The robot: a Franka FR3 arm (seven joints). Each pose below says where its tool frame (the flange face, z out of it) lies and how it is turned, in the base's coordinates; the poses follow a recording.
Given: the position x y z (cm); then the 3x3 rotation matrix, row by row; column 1 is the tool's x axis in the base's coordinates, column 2 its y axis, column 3 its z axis. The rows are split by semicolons.
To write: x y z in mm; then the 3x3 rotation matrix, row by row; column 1 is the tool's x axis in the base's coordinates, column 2 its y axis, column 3 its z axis. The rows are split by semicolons. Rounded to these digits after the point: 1 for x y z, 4 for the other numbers.
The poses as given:
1: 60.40 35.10 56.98; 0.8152 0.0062 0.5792; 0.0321 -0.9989 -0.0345; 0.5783 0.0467 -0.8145
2: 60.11 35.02 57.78; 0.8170 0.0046 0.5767; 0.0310 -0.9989 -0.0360; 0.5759 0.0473 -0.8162
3: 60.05 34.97 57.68; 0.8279 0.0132 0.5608; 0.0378 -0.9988 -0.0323; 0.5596 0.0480 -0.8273
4: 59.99 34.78 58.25; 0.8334 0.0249 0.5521; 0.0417 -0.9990 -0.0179; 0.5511 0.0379 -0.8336
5: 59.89 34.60 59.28; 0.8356 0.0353 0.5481; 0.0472 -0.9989 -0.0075; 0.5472 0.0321 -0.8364
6: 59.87 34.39 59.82; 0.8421 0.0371 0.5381; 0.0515 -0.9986 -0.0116; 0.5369 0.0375 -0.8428
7: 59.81 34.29 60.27; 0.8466 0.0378 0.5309; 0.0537 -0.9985 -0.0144; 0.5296 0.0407 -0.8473
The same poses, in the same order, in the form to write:
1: 604.0 351.0 569.8; 0.8152 0.0062 0.5792; 0.0321 -0.9989 -0.0345; 0.5783 0.0467 -0.8145
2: 601.1 350.2 577.8; 0.8170 0.0046 0.5767; 0.0310 -0.9989 -0.0360; 0.5759 0.0473 -0.8162
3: 600.5 349.7 576.8; 0.8279 0.0132 0.5608; 0.0378 -0.9988 -0.0323; 0.5596 0.0480 -0.8273
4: 599.9 347.8 582.5; 0.8334 0.0249 0.5521; 0.0417 -0.9990 -0.0179; 0.5511 0.0379 -0.8336
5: 598.9 346.0 592.8; 0.8356 0.0353 0.5481; 0.0472 -0.9989 -0.0075; 0.5472 0.0321 -0.8364
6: 598.7 343.9 598.2; 0.8421 0.0371 0.5381; 0.0515 -0.9986 -0.0116; 0.5369 0.0375 -0.8428
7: 598.1 342.9 602.7; 0.8466 0.0378 0.5309; 0.0537 -0.9985 -0.0144; 0.5296 0.0407 -0.8473
